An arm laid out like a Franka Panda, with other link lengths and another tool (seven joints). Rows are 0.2 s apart.
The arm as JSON. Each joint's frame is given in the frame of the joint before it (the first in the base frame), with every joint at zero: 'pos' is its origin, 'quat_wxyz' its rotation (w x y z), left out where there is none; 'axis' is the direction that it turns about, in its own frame. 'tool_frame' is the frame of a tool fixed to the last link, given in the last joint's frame.
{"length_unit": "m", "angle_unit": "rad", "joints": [
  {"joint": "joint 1", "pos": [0.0, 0.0, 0.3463], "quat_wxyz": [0.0, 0.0, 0.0, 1.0], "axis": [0.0, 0.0, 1.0]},
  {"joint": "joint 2", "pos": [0.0, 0.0, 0.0], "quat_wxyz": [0.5, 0.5, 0.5, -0.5], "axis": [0.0, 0.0, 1.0]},
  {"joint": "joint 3", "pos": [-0.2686, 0.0, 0.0], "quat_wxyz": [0.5, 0.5, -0.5, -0.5], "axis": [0.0, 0.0, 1.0]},
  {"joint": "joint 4", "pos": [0.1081, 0.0, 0.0], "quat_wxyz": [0.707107, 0.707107, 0.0, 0.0], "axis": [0.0, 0.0, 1.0]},
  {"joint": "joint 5", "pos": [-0.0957, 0.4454, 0.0], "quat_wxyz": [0.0, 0.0, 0.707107, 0.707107], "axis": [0.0, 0.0, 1.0]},
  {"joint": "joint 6", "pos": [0.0, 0.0, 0.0], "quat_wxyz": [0.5, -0.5, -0.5, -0.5], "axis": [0.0, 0.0, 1.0]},
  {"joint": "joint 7", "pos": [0.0, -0.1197, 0.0], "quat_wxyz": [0.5, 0.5, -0.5, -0.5], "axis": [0.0, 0.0, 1.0]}
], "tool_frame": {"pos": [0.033, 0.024, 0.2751], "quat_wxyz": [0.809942, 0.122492, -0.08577, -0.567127]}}
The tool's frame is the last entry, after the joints.
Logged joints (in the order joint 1, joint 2, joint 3, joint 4, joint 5, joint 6, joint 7), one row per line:
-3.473 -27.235 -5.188 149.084 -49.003 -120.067 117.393
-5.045 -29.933 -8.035 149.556 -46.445 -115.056 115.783
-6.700 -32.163 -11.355 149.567 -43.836 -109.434 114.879
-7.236 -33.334 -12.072 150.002 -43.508 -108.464 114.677
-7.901 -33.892 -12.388 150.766 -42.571 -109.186 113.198
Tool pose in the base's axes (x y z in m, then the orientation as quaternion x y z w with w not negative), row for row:
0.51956 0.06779 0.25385 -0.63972 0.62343 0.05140 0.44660
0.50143 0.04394 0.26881 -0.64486 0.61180 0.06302 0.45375
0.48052 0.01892 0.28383 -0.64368 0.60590 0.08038 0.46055
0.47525 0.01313 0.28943 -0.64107 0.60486 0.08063 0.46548
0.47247 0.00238 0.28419 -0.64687 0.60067 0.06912 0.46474
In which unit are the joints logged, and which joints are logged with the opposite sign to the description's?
The joints are logged in degrees. Opposite sign: joint 4, joint 5, joint 6.
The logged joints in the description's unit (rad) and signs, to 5 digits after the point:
-0.06062 -0.47534 -0.09055 -2.60201 0.85526 2.09556 2.04889
-0.08805 -0.52243 -0.14024 -2.61024 0.81062 2.00811 2.02079
-0.11694 -0.56135 -0.19818 -2.61044 0.76508 1.90998 2.00502
-0.12629 -0.58179 -0.21070 -2.61803 0.75936 1.89305 2.00149
-0.13790 -0.59153 -0.21621 -2.63136 0.74300 1.90566 1.97568

